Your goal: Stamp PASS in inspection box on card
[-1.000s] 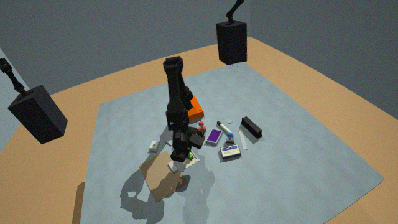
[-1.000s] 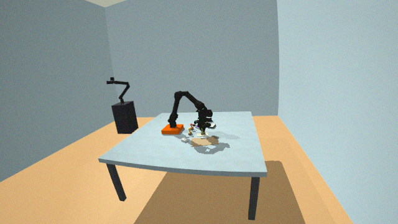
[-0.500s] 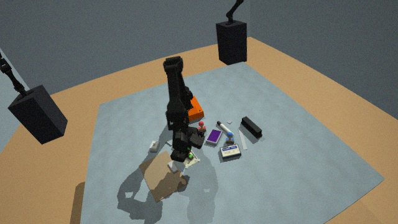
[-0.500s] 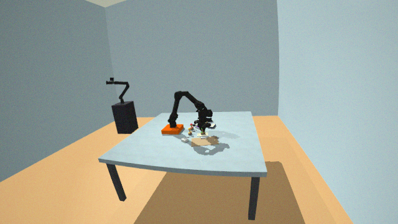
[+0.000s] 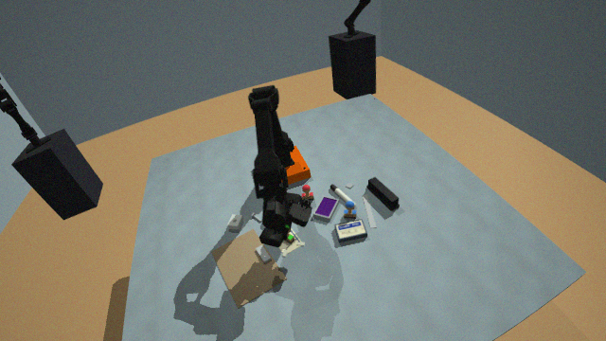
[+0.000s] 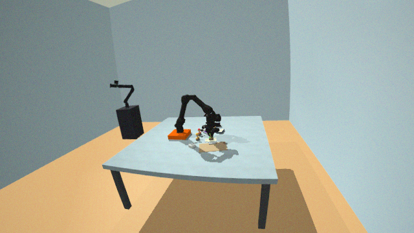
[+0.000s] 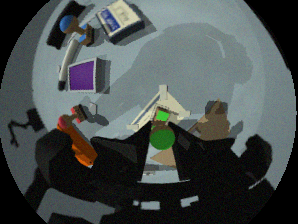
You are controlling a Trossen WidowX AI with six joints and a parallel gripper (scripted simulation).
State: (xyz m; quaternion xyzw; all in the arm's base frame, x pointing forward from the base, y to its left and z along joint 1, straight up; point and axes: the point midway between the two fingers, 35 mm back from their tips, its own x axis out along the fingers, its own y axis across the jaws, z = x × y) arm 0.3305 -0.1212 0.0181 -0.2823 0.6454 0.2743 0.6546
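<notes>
Now: the green stamp right at my gripper tip. The rest, counted from my gripper tip: screw 15 cm behind, 7 cm to the right, 2 cm below; then yellow stamp 13 cm behind, 1 cm to the left; then white card 3 cm below, 1 cm to the right, 1 cm behind.
</notes>
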